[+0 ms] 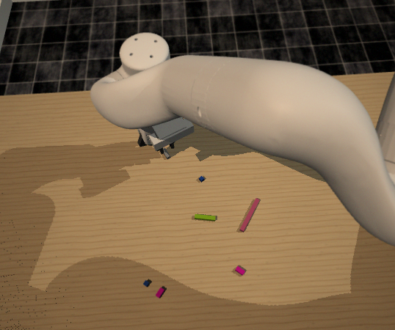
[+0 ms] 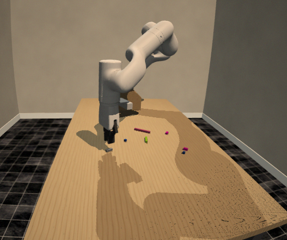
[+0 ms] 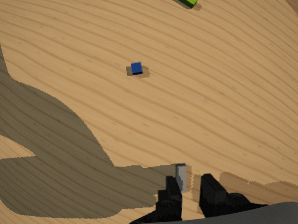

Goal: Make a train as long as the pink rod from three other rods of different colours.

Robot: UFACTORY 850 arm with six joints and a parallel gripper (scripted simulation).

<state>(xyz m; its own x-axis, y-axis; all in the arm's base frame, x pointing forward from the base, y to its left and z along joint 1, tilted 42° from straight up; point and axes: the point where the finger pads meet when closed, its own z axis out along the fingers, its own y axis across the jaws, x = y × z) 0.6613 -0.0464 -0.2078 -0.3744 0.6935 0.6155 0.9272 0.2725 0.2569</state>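
Now: hand 60 mm above the grey rod. The rest, counted from my hand: lime rod: 190 mm to the left, 70 mm behind, 60 mm below; pink rod: 200 mm to the left, 180 mm behind, 60 mm below.
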